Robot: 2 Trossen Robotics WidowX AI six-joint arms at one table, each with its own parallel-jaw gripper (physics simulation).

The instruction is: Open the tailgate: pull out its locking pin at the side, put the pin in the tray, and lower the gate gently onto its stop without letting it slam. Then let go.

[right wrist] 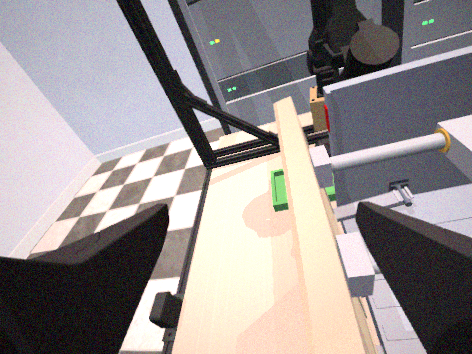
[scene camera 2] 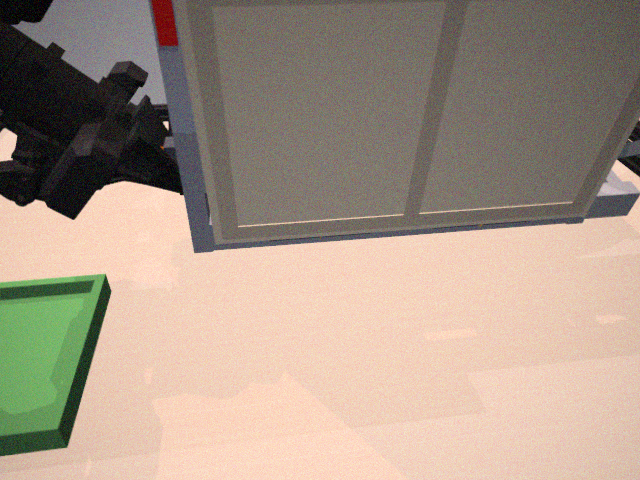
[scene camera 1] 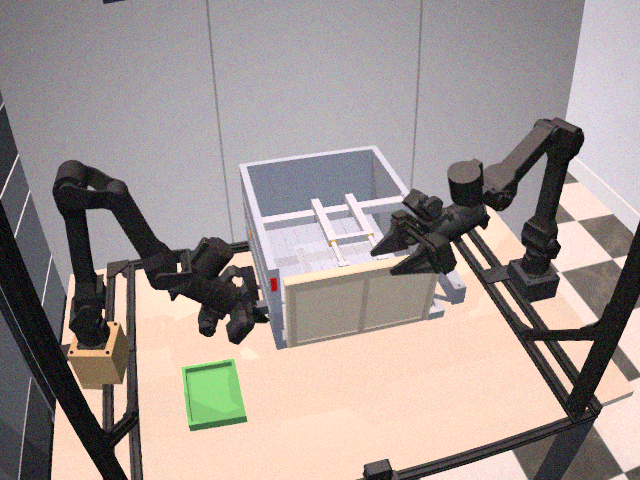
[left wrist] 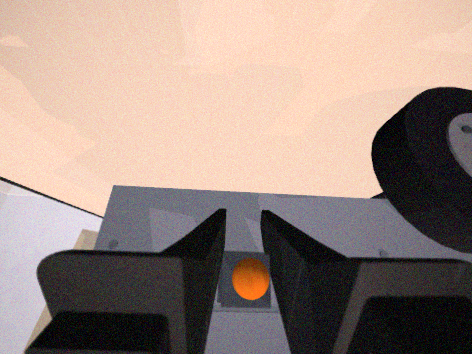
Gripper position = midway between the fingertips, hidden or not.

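Left gripper, mine, in scene camera 2 (scene camera 2: 192, 183), scene camera 1 (scene camera 1: 266, 317), left wrist view (left wrist: 243, 216). My right gripper (scene camera 1: 380, 263), also in right wrist view (right wrist: 261, 211). Orange-headed locking pin (left wrist: 250, 278).
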